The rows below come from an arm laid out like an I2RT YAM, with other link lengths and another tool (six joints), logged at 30 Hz.
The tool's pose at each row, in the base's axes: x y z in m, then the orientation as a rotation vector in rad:
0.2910, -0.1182, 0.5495, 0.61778, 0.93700, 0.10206
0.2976, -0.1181, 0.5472, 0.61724, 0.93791, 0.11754
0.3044, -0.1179, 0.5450, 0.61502, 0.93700, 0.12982
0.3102, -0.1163, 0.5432, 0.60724, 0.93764, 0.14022
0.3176, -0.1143, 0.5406, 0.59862, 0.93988, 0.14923
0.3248, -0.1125, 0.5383, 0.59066, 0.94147, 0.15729
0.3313, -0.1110, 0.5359, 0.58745, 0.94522, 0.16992
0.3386, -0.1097, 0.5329, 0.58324, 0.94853, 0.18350
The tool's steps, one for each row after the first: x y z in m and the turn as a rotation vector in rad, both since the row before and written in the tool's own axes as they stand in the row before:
0.0057, 0.0000, 0.0041, -0.00669, 0.00537, 0.01196
0.0057, 0.0001, 0.0043, -0.00707, 0.00269, 0.00914
0.0053, 0.0012, 0.0031, -0.01084, 0.00344, 0.00482
0.0070, 0.0013, 0.0038, -0.01074, 0.00454, 0.00294
0.0066, 0.0012, 0.0040, -0.00987, 0.00368, 0.00263
0.0061, 0.0008, 0.0035, -0.00731, 0.00714, 0.00787
0.0069, 0.0003, 0.0040, -0.00861, 0.00701, 0.00831

